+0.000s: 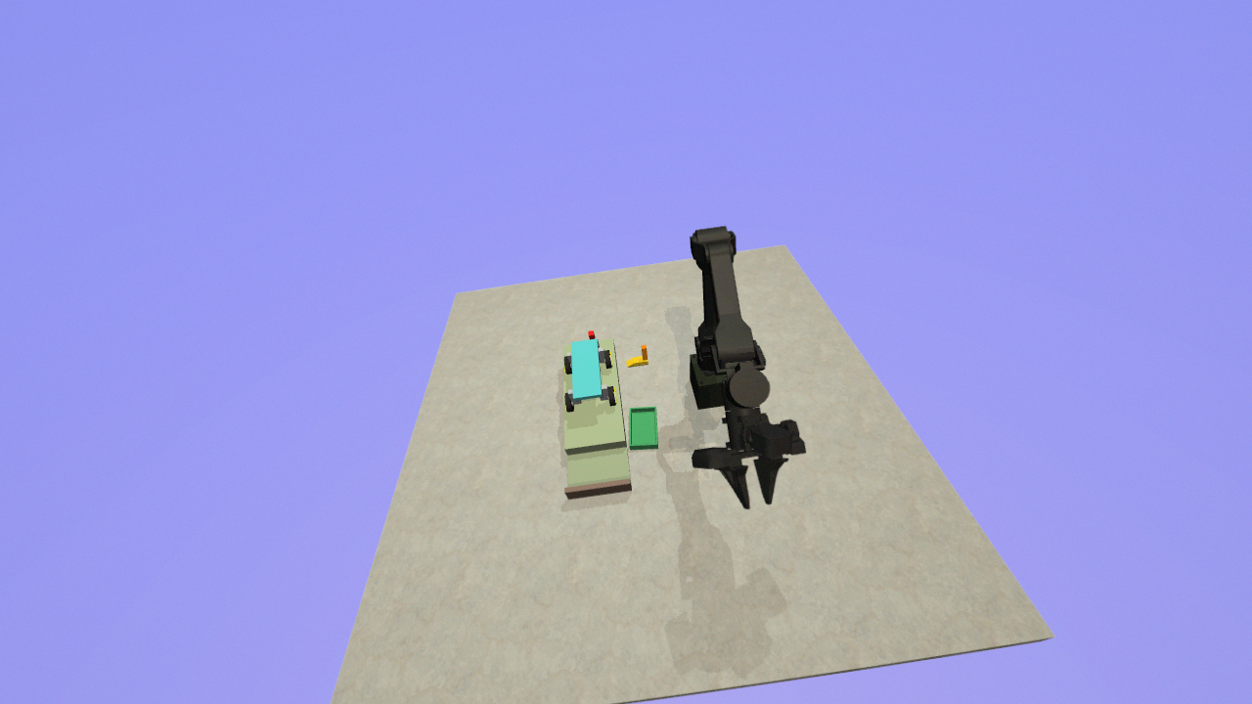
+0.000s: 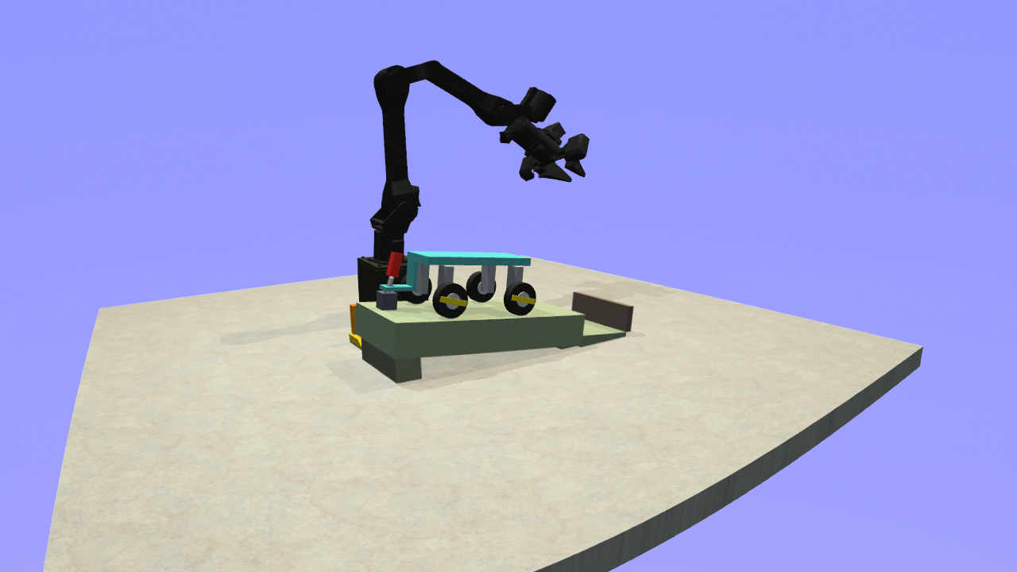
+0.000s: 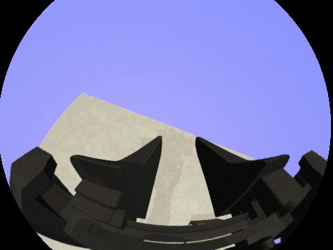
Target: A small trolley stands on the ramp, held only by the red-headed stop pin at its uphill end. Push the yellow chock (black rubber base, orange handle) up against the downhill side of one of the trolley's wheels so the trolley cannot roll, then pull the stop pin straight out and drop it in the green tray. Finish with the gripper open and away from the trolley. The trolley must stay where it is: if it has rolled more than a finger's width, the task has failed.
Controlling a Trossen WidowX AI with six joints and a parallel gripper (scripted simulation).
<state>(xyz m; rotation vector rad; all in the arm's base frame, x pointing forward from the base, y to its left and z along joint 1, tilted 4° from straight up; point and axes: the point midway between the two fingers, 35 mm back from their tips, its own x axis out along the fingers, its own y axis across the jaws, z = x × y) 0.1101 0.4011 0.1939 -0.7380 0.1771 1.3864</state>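
Now: gripper tip 3 cm short of the yellow chock, 61 cm to the left of it and 24 cm above it. Also, from my gripper tip: trolley 19 cm ahead, 51 cm to the right, 15 cm below; then green tray 9 cm ahead, 37 cm to the right, 26 cm below; then brown stop board 24 cm ahead, 24 cm to the right, 23 cm below.
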